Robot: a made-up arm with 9 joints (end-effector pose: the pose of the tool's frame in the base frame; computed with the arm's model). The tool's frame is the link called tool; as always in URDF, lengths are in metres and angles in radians. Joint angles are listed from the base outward.
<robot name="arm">
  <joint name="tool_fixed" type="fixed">
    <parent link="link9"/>
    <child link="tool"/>
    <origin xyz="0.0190 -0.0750 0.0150" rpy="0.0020 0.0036 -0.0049"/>
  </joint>
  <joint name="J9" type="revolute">
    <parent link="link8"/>
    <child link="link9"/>
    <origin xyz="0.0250 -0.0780 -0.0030"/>
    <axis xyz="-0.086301 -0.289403 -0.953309"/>
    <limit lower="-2.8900" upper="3.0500" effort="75" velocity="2.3"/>
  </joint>
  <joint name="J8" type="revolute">
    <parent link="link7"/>
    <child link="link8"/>
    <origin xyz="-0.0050 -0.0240 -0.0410"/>
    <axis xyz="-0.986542 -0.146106 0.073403"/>
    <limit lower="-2.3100" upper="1.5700" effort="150" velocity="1.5"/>
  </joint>
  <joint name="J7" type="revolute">
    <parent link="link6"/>
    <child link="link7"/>
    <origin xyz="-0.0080 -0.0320 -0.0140"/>
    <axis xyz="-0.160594 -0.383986 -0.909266"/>
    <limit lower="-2.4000" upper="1.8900" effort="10" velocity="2.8"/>
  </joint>
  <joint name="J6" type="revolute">
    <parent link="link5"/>
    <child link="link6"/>
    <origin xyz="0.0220 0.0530 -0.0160"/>
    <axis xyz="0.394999 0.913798 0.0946"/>
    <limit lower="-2.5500" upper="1.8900" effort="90" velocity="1.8"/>
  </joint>
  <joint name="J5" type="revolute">
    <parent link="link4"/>
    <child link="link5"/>
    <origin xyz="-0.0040 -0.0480 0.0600"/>
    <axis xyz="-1 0 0"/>
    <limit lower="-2.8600" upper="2.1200" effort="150" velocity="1.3"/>
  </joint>
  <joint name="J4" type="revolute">
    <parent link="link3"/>
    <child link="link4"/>
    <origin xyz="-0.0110 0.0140 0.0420"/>
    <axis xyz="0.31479 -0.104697 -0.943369"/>
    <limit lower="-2.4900" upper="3.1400" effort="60" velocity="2.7"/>
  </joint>
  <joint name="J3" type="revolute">
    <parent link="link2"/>
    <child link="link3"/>
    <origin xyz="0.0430 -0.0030 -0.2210"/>
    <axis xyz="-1 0 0"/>
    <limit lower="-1.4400" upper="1.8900" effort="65" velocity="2.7"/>
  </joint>
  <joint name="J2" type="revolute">
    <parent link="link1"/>
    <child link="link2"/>
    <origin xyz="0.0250 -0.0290 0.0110"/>
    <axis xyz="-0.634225 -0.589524 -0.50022"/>
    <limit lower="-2.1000" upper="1.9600" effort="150" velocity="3.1"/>
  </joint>
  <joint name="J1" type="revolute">
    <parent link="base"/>
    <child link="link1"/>
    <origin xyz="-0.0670 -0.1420 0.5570"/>
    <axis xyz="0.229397 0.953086 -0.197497"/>
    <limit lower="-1.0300" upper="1.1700" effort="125" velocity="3"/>
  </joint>
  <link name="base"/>
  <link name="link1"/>
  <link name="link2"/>
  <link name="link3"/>
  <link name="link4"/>
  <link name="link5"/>
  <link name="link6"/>
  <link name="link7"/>
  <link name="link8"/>
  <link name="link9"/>
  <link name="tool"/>
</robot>
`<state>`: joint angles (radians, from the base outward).
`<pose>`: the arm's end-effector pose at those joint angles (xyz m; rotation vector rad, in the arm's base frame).
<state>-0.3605 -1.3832 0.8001 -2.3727 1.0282 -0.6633 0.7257 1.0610 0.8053</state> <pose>-0.1239 0.0071 0.5524 2.1583 -1.5710 0.9258</pose>
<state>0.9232 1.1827 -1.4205 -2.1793 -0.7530 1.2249 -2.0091 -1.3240 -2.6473</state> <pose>-0.1132 -0.4088 0.5212 -1.5871 -0.3723 1.4496</pose>
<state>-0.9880 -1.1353 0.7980 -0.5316 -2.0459 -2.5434 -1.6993 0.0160 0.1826</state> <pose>0.0635 -0.0793 0.5889 -0.3590 -0.7937 1.0377</pose>
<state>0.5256 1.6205 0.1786 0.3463 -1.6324 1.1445 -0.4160 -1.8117 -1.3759</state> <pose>-0.0170 -0.1292 0.4465 -2.6964 0.3809 -1.4985</pose>
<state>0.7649 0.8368 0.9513 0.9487 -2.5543 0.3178 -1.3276 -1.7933 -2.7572</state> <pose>-0.1060 -0.1057 0.4046 -0.6251 0.6932 -0.9706</pose>
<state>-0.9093 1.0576 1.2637 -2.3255 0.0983 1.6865 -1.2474 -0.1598 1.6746</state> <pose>0.1036 -0.2369 0.7589 0.9872 -2.1413 1.8678</pose>
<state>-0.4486 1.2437 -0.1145 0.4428 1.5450 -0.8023 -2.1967 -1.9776 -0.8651</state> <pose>-0.1597 -0.3843 0.4881 1.0534 -0.0476 -0.8048</pose>
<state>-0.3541 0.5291 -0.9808 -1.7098 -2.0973 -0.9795 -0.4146 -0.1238 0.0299</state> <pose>0.1560 -0.1812 0.4499 1.2164 -0.0087 1.3126</pose>
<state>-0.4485 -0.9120 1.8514 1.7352 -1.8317 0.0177 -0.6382 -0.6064 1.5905</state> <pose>-0.0588 0.0226 0.3651 1.5710 -0.1352 0.2660</pose>
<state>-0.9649 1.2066 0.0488 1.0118 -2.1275 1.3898 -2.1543 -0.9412 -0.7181</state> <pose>0.0955 -0.1572 0.4420 1.8411 -1.5718 -1.2663</pose>
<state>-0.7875 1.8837 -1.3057 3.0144 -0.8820 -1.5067 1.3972 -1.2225 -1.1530</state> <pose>0.0235 -0.2021 0.6577 -0.6764 -0.1104 2.8451</pose>
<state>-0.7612 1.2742 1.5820 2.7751 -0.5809 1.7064 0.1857 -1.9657 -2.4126</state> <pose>0.1720 -0.2566 0.6569 0.9208 0.2038 -1.8330</pose>
